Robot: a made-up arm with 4 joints. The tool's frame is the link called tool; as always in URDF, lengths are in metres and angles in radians. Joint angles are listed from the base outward. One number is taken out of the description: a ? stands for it. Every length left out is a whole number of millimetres.
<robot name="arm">
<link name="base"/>
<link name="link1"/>
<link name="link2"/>
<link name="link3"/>
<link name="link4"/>
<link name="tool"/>
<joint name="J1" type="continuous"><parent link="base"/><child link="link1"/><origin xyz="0.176 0.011 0.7"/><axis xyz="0 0 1"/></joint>
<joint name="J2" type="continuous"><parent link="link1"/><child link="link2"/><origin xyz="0.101 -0.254 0" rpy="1.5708 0 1.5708"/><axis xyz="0 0 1"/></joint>
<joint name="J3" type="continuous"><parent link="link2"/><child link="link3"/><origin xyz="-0.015 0.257 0" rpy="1.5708 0 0"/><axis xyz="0 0 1"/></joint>
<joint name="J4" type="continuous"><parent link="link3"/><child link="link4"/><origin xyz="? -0.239 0" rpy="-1.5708 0 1.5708"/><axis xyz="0 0 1"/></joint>
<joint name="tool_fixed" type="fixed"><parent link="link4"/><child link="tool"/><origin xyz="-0.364 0.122 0" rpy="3.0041 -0.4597 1.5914"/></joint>
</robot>
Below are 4 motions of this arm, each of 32 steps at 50 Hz.
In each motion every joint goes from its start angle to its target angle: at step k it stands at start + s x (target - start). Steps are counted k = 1, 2, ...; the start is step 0. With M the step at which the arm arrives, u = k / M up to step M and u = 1 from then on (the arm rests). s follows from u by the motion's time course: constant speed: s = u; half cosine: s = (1 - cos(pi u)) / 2; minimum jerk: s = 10 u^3 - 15 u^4 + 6 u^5.
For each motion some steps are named. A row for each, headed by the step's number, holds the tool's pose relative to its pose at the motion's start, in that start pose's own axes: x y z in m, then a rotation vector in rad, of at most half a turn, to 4 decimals.
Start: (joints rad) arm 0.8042 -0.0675 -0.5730 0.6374
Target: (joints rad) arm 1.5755 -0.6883 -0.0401 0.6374
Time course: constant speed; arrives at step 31
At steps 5, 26, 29, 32:
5: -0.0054 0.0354 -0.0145 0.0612 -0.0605 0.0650
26: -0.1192 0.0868 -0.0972 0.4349 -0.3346 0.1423
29: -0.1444 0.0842 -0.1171 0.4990 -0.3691 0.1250
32: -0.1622 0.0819 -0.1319 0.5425 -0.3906 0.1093

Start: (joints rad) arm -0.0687 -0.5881 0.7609 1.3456
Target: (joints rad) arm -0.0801 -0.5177 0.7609 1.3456
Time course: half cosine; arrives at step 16
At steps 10, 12, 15, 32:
10: 0.0043 0.0188 0.0081 -0.0458 -0.0024 0.0180
12: 0.0052 0.0233 0.0098 -0.0566 -0.0030 0.0222
15: 0.0060 0.0271 0.0113 -0.0657 -0.0035 0.0257
32: 0.0061 0.0274 0.0114 -0.0663 -0.0036 0.0259

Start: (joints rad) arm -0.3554 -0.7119 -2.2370 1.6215
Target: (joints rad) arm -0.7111 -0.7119 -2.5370 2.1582
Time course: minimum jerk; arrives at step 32
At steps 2, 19, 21, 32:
2: -0.0006 -0.0002 -0.0001 0.0003 0.0002 -0.0015
19: -0.1883 -0.0352 -0.0208 0.1050 0.0561 -0.4673
21: -0.2181 -0.0332 -0.0241 0.1235 0.0616 -0.5400
32: -0.2826 -0.0216 -0.0316 0.1668 0.0709 -0.7002

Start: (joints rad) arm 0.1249 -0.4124 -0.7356 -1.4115
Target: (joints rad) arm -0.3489 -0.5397 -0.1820 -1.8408
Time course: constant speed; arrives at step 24
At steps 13, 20, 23, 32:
13: 0.1551 0.0479 0.1236 -0.1857 0.4854 0.3783
20: 0.2431 0.1031 0.1333 -0.2494 0.7474 0.5962
23: 0.2759 0.1313 0.1260 -0.2684 0.8601 0.6910
32: 0.2858 0.1412 0.1221 -0.2736 0.8977 0.7227

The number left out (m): 0.173
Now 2 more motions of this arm.
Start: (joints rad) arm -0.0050 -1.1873 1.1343 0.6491
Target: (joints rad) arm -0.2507 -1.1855 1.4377 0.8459
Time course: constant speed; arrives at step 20
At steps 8, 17, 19, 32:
8: -0.0814 0.0046 0.0443 -0.0385 -0.1562 -0.0908
17: -0.1827 0.0147 0.0674 -0.0594 -0.3409 -0.1950
19: -0.2059 0.0175 0.0684 -0.0608 -0.3830 -0.2182
32: -0.2175 0.0190 0.0683 -0.0610 -0.4042 -0.2299

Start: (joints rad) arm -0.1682 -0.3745 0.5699 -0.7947
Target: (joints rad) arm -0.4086 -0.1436 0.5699 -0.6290
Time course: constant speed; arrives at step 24
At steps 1, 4, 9, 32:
1: 0.0042 -0.0001 -0.0003 -0.0028 0.0108 0.0016
4: 0.0167 -0.0004 -0.0016 -0.0112 0.0435 0.0059
9: 0.0366 -0.0008 -0.0046 -0.0258 0.0991 0.0113
32: 0.0892 -0.0019 -0.0204 -0.0742 0.2723 0.0133

